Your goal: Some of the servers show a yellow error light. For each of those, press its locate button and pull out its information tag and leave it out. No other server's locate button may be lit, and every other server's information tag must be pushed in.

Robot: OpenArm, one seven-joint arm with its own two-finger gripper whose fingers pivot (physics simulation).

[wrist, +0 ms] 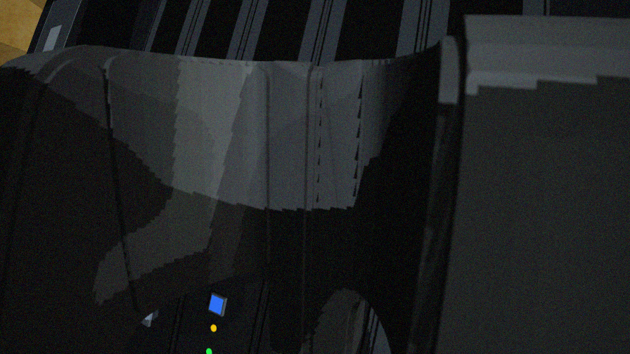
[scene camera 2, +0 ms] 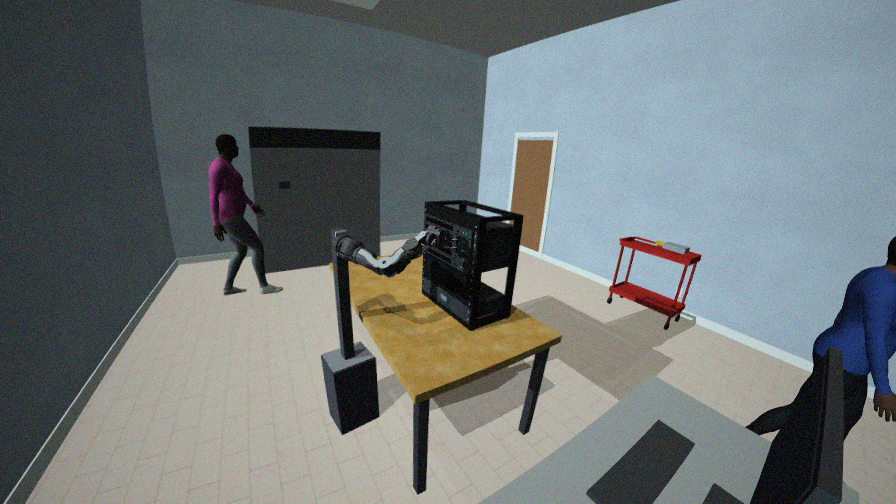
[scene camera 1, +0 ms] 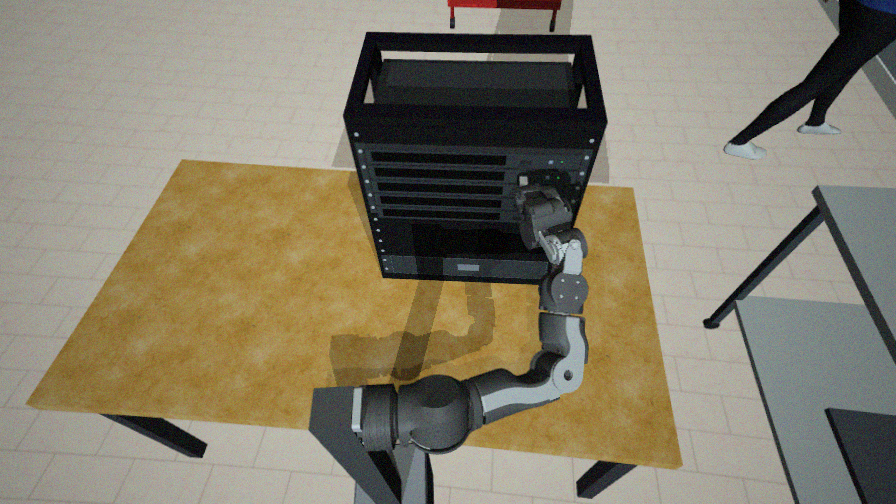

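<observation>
The black server rack [scene camera 1: 474,114] [scene camera 2: 496,216] stands on the table and holds several dark servers. In the wrist view, the middle server's locate button [wrist: 216,304] is lit blue, above a yellow error light [wrist: 213,328] and a green light [wrist: 208,351]. An unlit grey button [wrist: 149,318] is partly hidden to its left. An information tag [scene camera 1: 523,180] sticks out from the second server from the top. The top server's button [scene camera 1: 550,162] looks pale, beside a green light [scene camera 1: 562,162]. My gripper [scene camera 1: 537,188] [scene camera 2: 433,236] [wrist: 332,218] is shut at the servers' right side, hiding the other tags and buttons.
The rack stands on a yellow-brown table [scene camera 1: 238,263] [scene camera 2: 482,357]. A grey desk [scene camera 1: 783,351] [scene camera 2: 563,457] is at the right. A red cart [scene camera 2: 661,251] stands behind the rack. One person [scene camera 2: 228,191] is at the far left, another [scene camera 2: 861,319] at the right.
</observation>
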